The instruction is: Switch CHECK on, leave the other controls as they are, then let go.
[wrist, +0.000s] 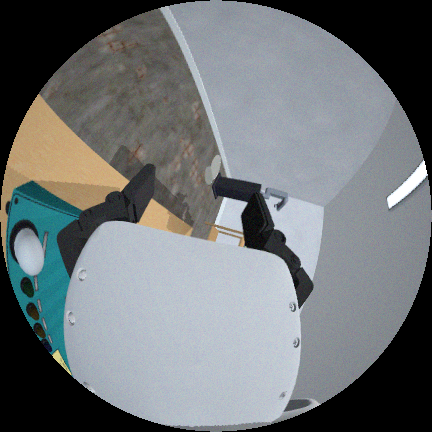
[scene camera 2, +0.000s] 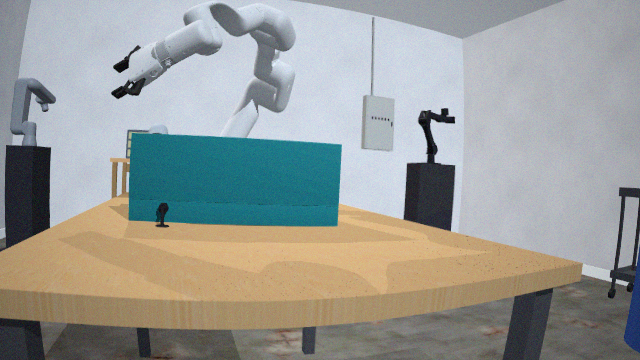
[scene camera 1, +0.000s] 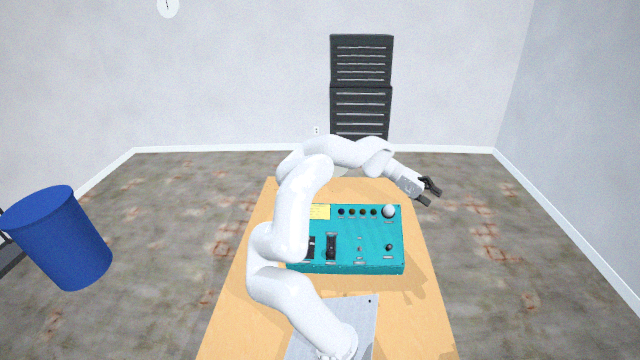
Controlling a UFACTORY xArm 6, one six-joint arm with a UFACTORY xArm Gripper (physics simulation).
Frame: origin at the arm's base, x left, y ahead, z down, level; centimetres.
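Seen in the pictures: gripper, fingertip midpoint: point(wrist: 201, 190) point(scene camera 2: 115, 82) point(scene camera 1: 435, 199); arm's base, origin of the base link: point(scene camera 1: 337, 344).
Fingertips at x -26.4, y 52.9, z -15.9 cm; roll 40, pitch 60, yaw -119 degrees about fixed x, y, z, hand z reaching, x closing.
Pixels of each thing's top centre, then the offset from my fingertips to it. "spot": a spot on its surface instead. Level surfaces: height alone.
- switch, surface spot: point(scene camera 1: 331, 246) spot: dx +38.1, dy -10.6, dz +23.0 cm
- small toggle, middle of its top: point(scene camera 1: 360, 246) dx +26.1, dy -9.9, dz +20.8 cm
- small dark knob, middle of its top: point(scene camera 1: 389, 245) dx +14.3, dy -7.9, dz +20.1 cm
- large white round knob, surface spot: point(scene camera 1: 388, 211) spot: dx +16.6, dy +5.1, dz +12.9 cm
- wooden table, its level: dz +34.1 cm
- small black object, surface spot: point(scene camera 2: 162, 214) spot: dx +20.6, dy +16.0, dz +31.7 cm
- yellow note, surface spot: point(scene camera 1: 320, 212) spot: dx +46.1, dy +2.2, dz +16.5 cm
A teal control panel box point(scene camera 1: 345, 227) point(scene camera 2: 235, 175) point(wrist: 55, 280) stands on the table. In scene camera 1 its top carries a black slider or switch point(scene camera 1: 331, 246), a small toggle point(scene camera 1: 359, 248), a small dark knob point(scene camera 1: 389, 247) and a large white round knob point(scene camera 1: 388, 211) point(wrist: 29, 251). The labels are too small to read, so I cannot tell which control is CHECK or how it is set. The arm hides part of the panel's left side. My gripper point(scene camera 1: 433, 193) point(scene camera 2: 116, 80) point(wrist: 201, 190) is open and empty, raised in the air beyond the panel's right edge, touching no control.
The wooden table point(scene camera 1: 240, 310) point(scene camera 2: 310, 280) point(wrist: 55, 145) bears the panel and a grey base plate point(scene camera 1: 367, 315). A small black object point(scene camera 2: 162, 214) stands beside the panel's rear side. A yellow note point(scene camera 1: 320, 212) lies on the panel. A blue bin point(scene camera 1: 65, 245) is at the left in scene camera 1.
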